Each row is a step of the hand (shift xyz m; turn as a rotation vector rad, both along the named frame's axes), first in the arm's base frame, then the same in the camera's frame.
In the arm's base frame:
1: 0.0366 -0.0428 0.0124 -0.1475 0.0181 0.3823
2: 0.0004 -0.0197 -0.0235 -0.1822 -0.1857 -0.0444
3: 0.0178 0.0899 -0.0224 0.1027 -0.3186 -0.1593
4: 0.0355 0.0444 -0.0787 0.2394 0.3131 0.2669
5: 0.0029 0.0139 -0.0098 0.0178 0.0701 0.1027
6: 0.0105 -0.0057 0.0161 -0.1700 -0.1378 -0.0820
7: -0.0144 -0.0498 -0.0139 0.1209 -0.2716 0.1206
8: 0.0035 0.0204 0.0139 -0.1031 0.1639 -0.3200
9: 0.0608 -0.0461 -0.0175 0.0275 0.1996 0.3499
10: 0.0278 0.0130 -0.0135 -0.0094 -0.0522 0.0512
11: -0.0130 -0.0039 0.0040 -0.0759 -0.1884 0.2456
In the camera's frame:
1: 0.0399 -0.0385 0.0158 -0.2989 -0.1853 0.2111
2: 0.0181 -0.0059 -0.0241 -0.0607 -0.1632 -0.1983
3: -0.0082 0.0911 0.0231 0.2717 -0.1881 -0.1681
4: 0.0481 0.0807 -0.0246 -0.0393 0.1750 0.4409
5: 0.0017 0.0171 -0.0011 -0.0573 0.0142 0.1109
6: 0.0034 -0.0113 0.0162 -0.0514 -0.1021 -0.2038
7: 0.0127 -0.0385 -0.0352 0.1434 -0.2785 0.0691
8: -0.0108 0.0115 0.0193 0.0001 0.2823 -0.2453
9: 0.0743 -0.0241 0.0059 -0.2079 0.0100 0.3460
10: 0.0240 0.0212 0.0099 -0.0116 -0.0710 0.0160
11: -0.0110 -0.0069 -0.0056 -0.1036 -0.2906 0.0798

